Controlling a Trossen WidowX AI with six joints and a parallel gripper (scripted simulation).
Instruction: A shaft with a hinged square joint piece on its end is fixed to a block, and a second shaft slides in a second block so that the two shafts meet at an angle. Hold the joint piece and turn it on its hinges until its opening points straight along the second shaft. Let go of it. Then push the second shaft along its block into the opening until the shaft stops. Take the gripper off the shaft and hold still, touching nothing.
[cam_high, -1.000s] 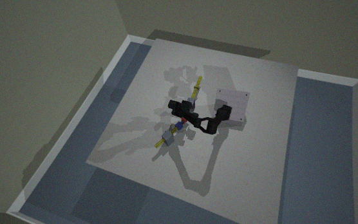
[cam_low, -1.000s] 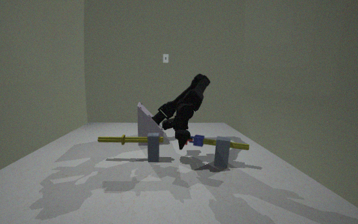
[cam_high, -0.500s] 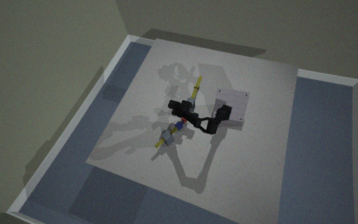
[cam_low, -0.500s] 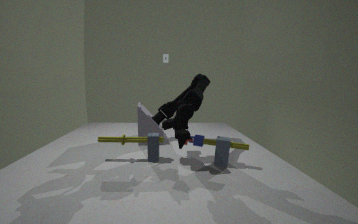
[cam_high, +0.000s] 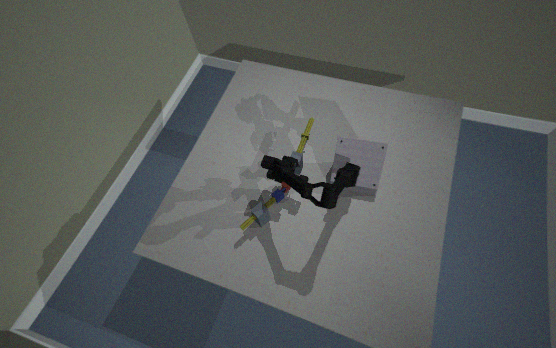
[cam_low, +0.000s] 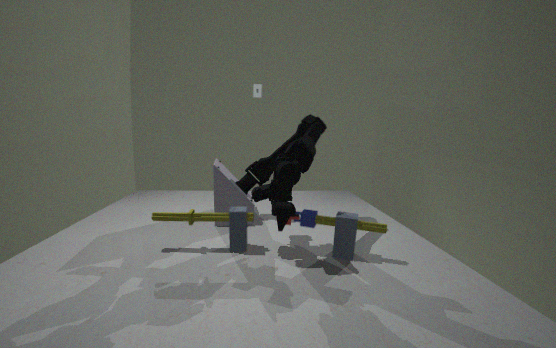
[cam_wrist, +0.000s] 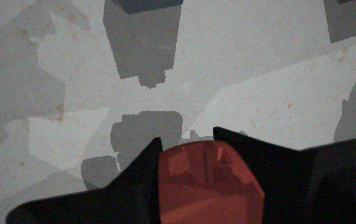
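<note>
Now: the red joint piece 20 mm to the left of my gripper tip and 40 mm above it.
</note>
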